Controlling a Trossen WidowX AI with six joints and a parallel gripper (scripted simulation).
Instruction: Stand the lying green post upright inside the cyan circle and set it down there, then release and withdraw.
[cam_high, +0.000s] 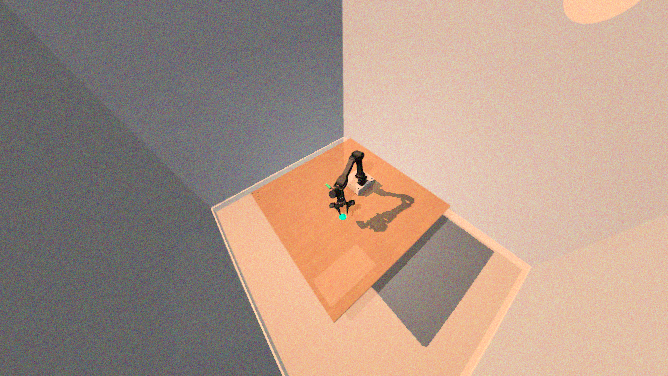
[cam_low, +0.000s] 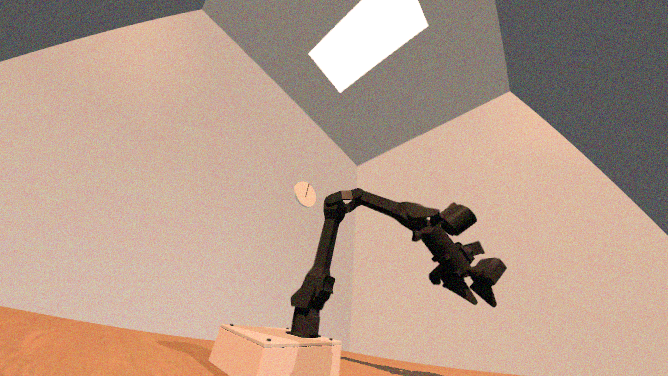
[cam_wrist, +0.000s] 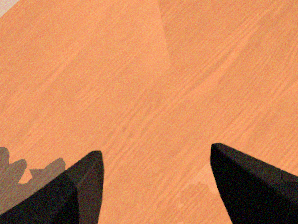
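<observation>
The green post is 18 cm behind my gripper tip, 40 cm to the right of it and 16 cm below it. From my gripper tip the other things lie so: cyan circle: 5 cm behind, 7 cm to the right, 17 cm below.
</observation>
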